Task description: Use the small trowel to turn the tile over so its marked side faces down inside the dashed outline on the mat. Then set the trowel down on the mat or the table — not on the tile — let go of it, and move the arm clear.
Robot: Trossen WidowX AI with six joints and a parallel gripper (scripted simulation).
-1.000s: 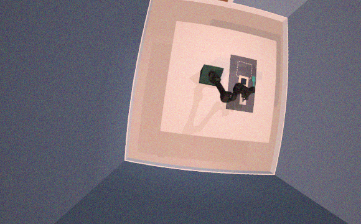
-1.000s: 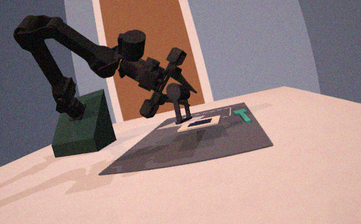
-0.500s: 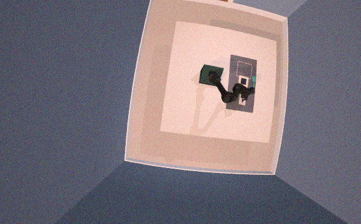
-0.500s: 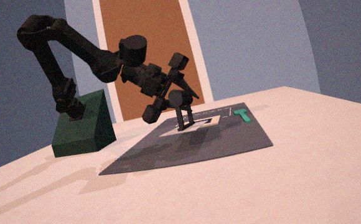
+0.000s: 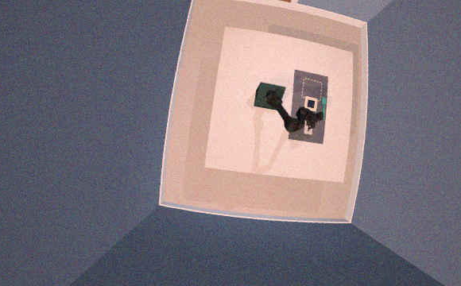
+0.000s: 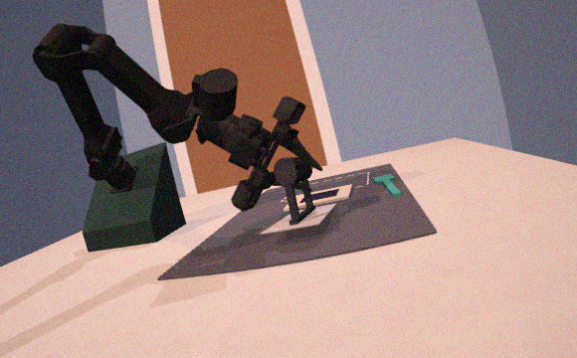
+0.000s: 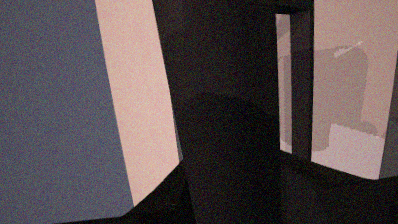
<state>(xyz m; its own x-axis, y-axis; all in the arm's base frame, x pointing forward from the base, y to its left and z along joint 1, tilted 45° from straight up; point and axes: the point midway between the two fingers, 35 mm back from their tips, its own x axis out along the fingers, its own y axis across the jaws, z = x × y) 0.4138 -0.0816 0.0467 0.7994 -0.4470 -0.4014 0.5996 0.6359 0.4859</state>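
Now: the cream tile 30 mm behind my gripper tip, 150 mm to the left of it and 50 mm below it. Round my gripper tip: teal t-shaped piece: 100 mm ahead, 160 mm to the left, 50 mm below; grey mat: 40 mm behind, 130 mm to the left, 80 mm below; trowel: 30 mm behind, 10 mm below.
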